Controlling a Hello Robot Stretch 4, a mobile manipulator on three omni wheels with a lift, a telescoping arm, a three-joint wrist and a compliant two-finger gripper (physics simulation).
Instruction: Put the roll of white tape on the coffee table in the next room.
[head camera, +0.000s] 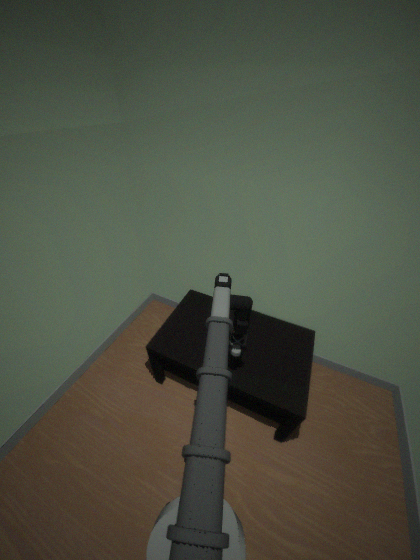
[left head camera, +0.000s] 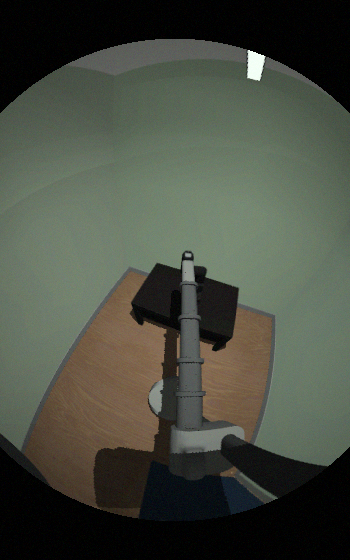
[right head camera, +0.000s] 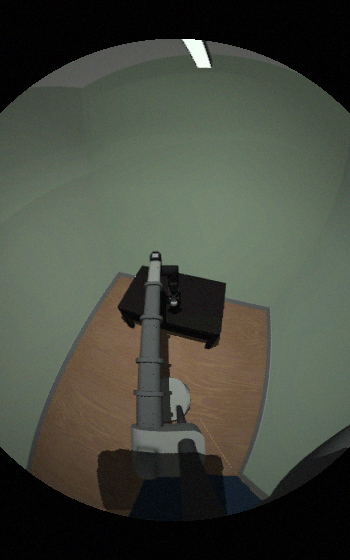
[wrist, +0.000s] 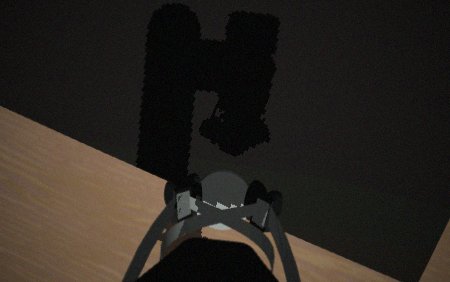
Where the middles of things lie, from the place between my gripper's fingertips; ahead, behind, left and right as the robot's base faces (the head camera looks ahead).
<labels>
My gripper is now 1 cm below the roll of white tape (wrist: 224, 189).
</labels>
